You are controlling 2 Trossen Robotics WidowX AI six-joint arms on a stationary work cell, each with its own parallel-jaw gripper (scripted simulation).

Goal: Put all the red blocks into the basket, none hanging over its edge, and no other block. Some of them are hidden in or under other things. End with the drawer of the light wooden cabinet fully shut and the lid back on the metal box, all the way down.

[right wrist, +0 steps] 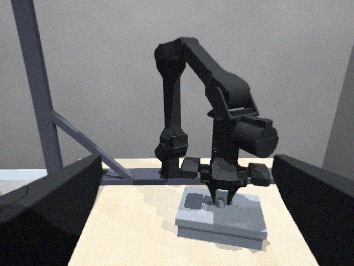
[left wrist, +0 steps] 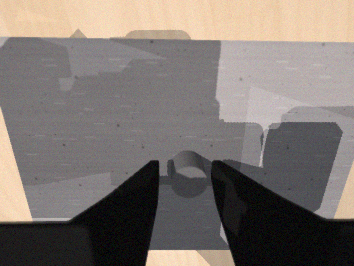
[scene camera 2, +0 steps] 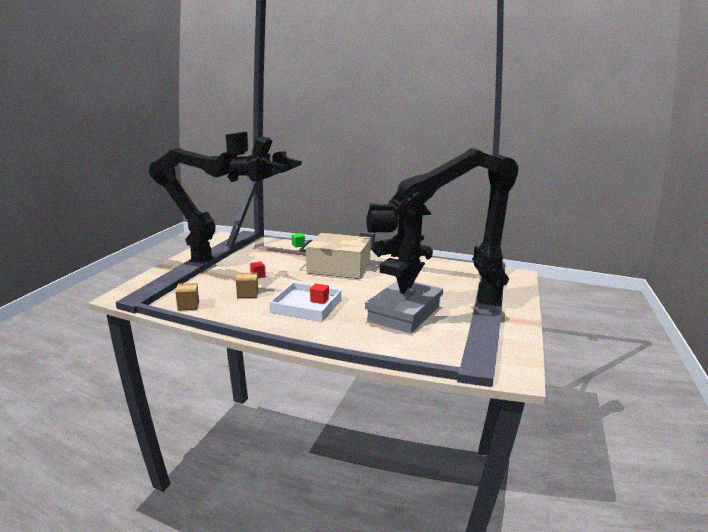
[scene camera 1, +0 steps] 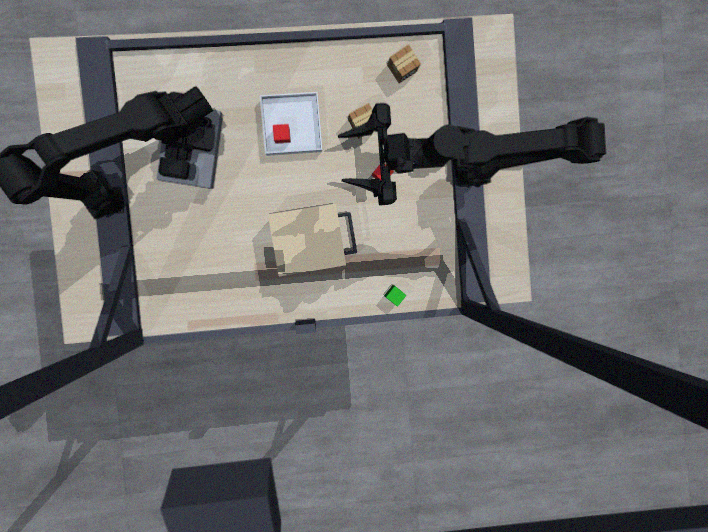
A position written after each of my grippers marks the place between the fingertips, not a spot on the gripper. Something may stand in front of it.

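My left gripper point(scene camera 2: 405, 291). My right gripper point(scene camera 1: 339, 158). Grey metal lid point(scene camera 2: 409, 306), point(right wrist: 243, 216), point(left wrist: 89, 112), point(scene camera 1: 202, 164). White basket point(scene camera 1: 300, 111), point(scene camera 2: 297, 295); out of frame in the right wrist view; out of frame in the left wrist view. Light wooden cabinet point(scene camera 1: 309, 239), point(scene camera 2: 331, 254). Metal box point(scene camera 2: 388, 321).
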